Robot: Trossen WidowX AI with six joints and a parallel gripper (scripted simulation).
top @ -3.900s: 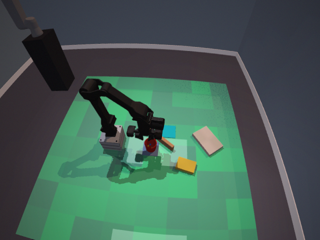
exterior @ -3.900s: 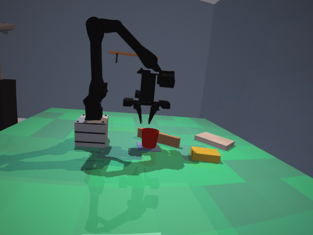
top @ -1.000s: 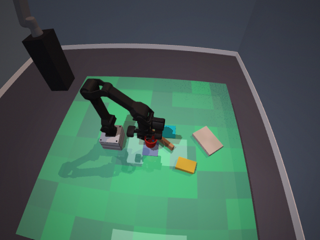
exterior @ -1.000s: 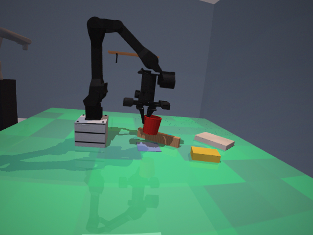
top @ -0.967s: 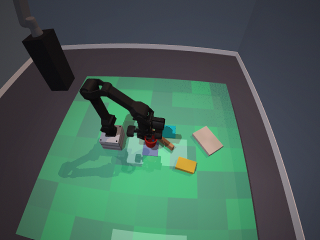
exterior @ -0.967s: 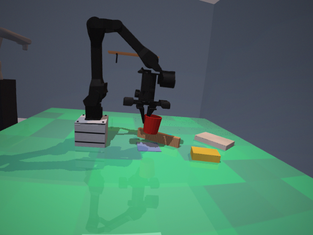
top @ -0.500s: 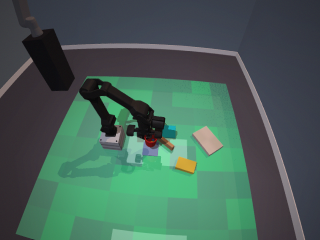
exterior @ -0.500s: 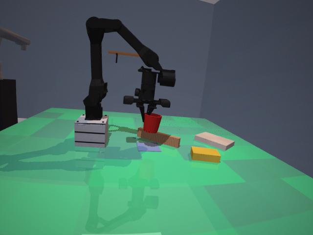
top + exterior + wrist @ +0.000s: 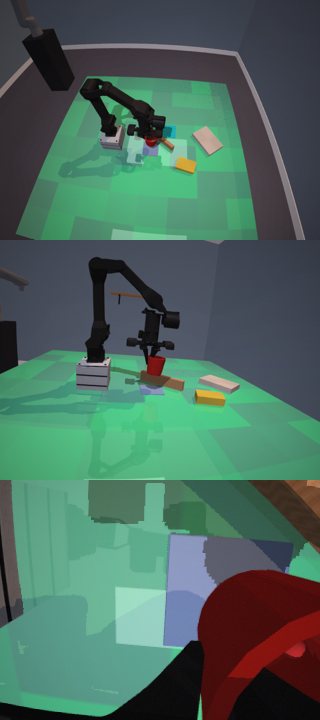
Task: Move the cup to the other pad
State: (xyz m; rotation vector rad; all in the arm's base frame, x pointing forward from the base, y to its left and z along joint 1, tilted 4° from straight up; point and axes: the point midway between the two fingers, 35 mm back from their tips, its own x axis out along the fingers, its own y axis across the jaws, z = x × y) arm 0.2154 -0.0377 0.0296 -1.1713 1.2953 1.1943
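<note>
My gripper tip is 5 cm short of the red marble, 1 cm to the left of it and 3 cm above it. Round my gripper tip: lilac pad (2 cm ahead, 1 cm to the right, 12 cm below); wooden block (8 cm ahead, 6 cm to the left, 9 cm below); red cup (3 cm ahead).
</note>
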